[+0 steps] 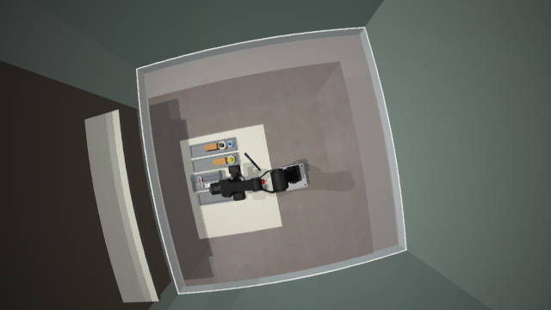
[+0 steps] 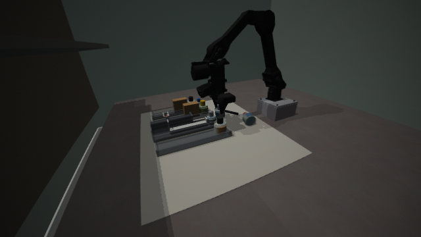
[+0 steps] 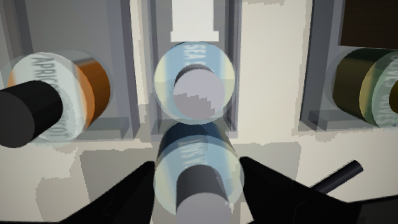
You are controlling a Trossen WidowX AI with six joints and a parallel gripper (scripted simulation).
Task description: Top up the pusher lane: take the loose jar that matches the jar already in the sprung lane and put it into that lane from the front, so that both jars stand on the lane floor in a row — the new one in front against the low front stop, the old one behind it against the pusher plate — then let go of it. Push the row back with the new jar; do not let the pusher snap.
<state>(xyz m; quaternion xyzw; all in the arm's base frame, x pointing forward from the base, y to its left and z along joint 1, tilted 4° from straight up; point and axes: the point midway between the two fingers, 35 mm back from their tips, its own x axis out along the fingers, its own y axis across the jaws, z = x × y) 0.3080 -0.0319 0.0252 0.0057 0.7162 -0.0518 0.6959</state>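
The black rod lies 90 mm behind my gripper tip, 90 mm to the right of it and 50 mm below it. Round my gripper tip: white pusher plate 150 mm ahead, 40 mm to the right, 10 mm below.
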